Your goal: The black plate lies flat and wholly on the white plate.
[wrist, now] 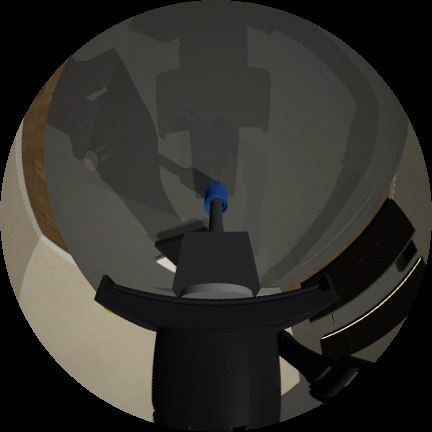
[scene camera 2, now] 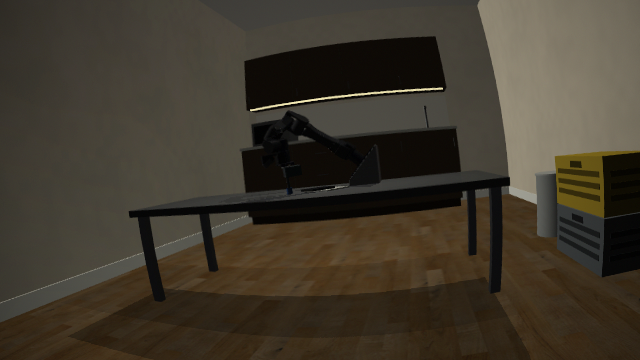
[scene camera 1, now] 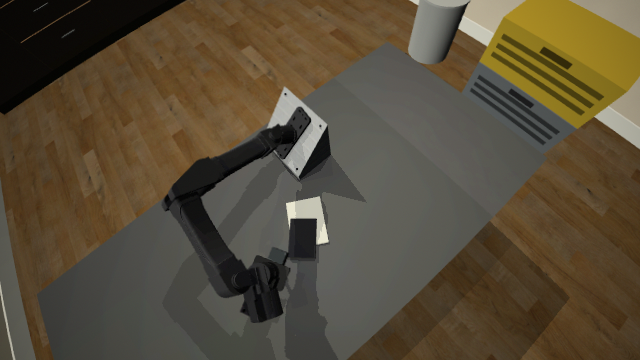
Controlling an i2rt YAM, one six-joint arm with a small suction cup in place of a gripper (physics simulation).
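Where they show: hand at its tool point: (wrist: 215,193) (scene camera 2: 290,193); arm's base at its link origin: (scene camera 2: 363,162) (scene camera 1: 291,134).
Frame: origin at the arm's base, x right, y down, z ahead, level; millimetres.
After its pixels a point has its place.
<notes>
The black plate (scene camera 1: 303,239) {x 169, y 91, z 307 mm} (scene camera 2: 318,189) {x 150, y 96, z 351 mm} (wrist: 169,245) {x 185, y 91, z 357 mm} lies partly over the white plate (scene camera 1: 306,207) {x 100, y 101, z 219 mm} (wrist: 166,263) {x 111, y 101, z 338 mm}. In scene camera 1 its lower and left parts stick out past the white plate, whose top and right parts show. Whether the black plate is slightly tilted is hard to tell. My gripper, a blue suction cup (scene camera 2: 289,191) (wrist: 216,198), points down close to the table, beside the black plate and apart from it. Nothing shows on the cup. Scene camera 1 does not show the cup, as the arm's wrist hides it. The wrist view's grey block hides part of both plates.
The grey table (scene camera 1: 400,150) {x -308, y 107, z 243 mm} (scene camera 2: 425,185) {x -346, y 107, z 573 mm} bears a white slanted arm mount (scene camera 1: 314,131) {x -55, y -51, z 72 mm} behind the plates. Arm shadows fall across the table. Yellow and grey crates (scene camera 1: 560,60) (scene camera 2: 580,185) and a grey bin (scene camera 1: 436,32) (scene camera 2: 546,205) stand on the floor beyond it.
</notes>
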